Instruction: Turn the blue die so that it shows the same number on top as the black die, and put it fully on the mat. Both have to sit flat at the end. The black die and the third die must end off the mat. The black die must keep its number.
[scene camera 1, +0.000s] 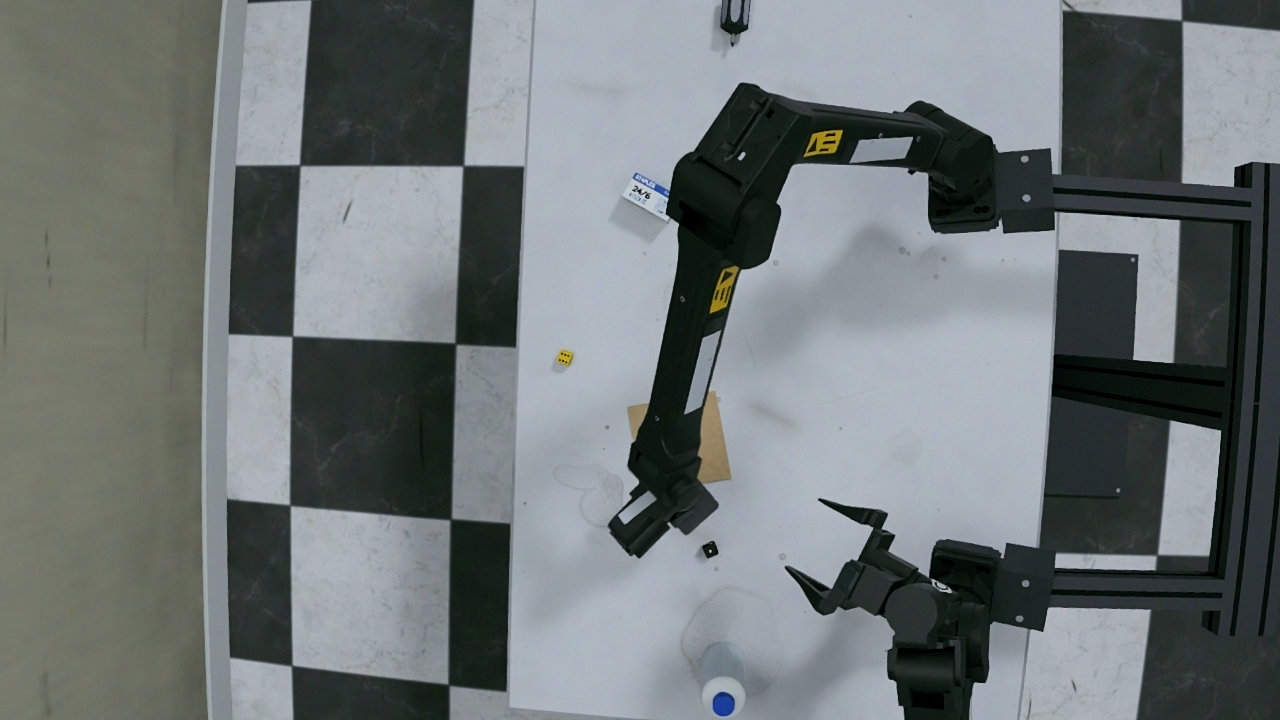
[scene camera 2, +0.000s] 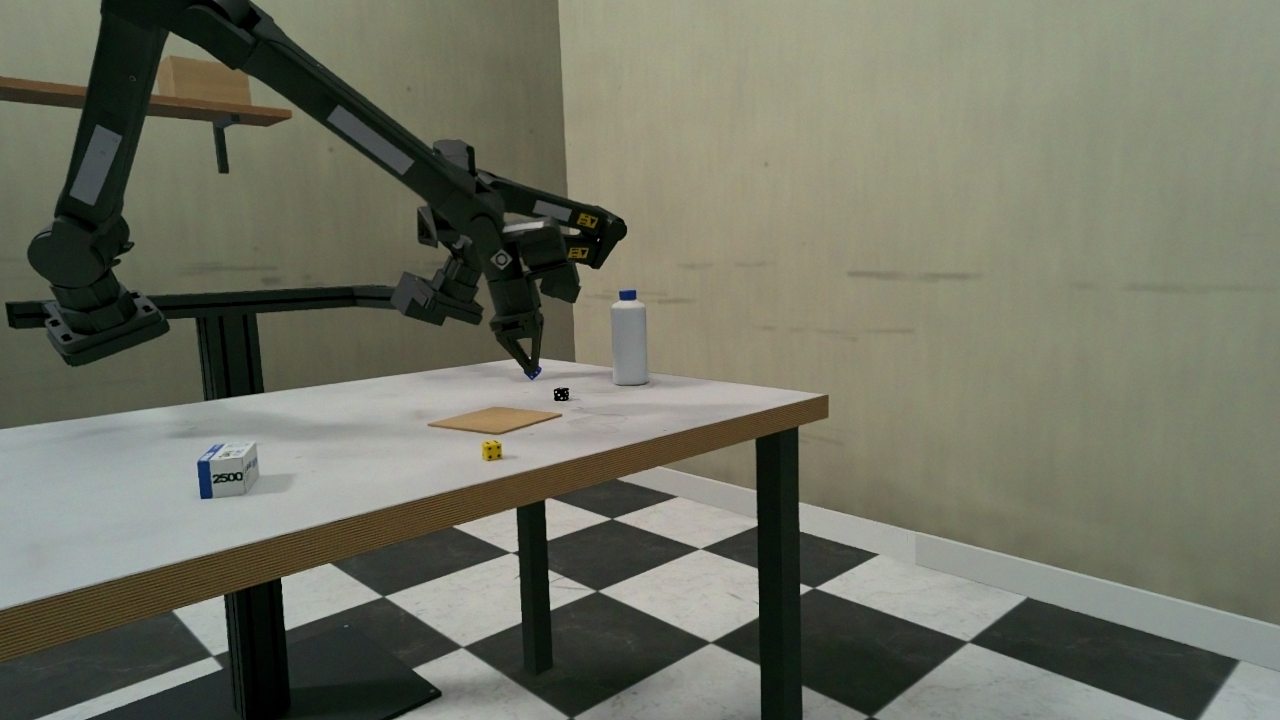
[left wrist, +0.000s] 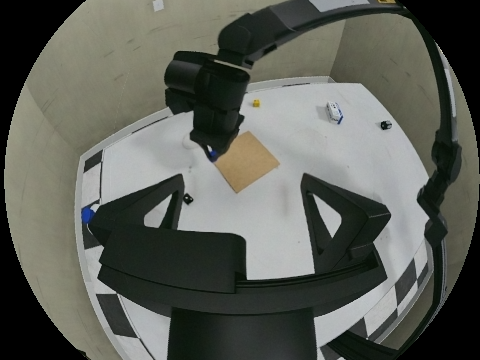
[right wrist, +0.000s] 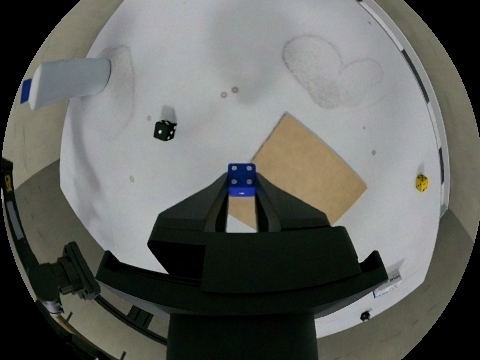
Labels:
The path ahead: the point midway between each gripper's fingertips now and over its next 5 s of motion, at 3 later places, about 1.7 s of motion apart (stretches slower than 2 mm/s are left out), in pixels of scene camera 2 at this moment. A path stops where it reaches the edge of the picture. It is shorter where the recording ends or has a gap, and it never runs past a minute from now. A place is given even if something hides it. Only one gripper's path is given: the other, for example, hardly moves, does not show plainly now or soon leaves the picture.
My right gripper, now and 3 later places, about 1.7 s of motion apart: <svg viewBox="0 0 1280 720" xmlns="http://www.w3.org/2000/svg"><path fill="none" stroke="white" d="M532 370L495 404L513 388L493 357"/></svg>

